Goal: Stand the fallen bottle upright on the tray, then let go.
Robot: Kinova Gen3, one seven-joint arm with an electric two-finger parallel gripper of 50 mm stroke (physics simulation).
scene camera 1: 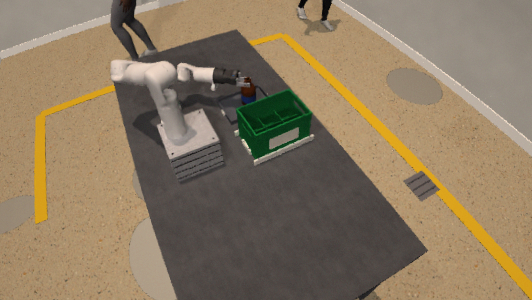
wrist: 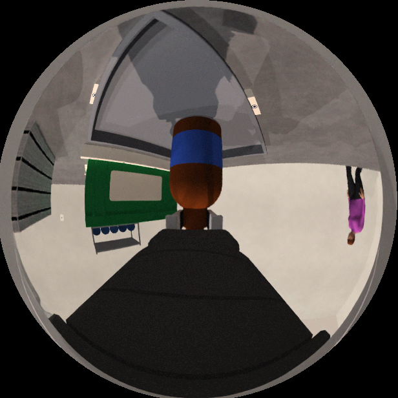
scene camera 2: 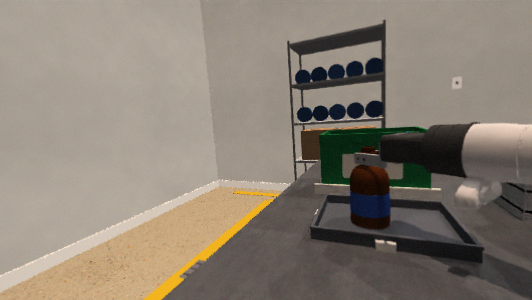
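Note:
The brown bottle with a blue label is upright over the dark tray, inside its rim. Its base looks to be at or very close to the tray floor; the exact contact cannot be told. In scene camera 2 the bottle is left of the tray's middle. My gripper is shut on the bottle's neck from the side, with a grey finger on each side of it in the wrist view. The fingers hide part of the neck.
A green crate stands close beside the tray, with pale rails at its foot. The arm's block base is nearby. People stand off the table.

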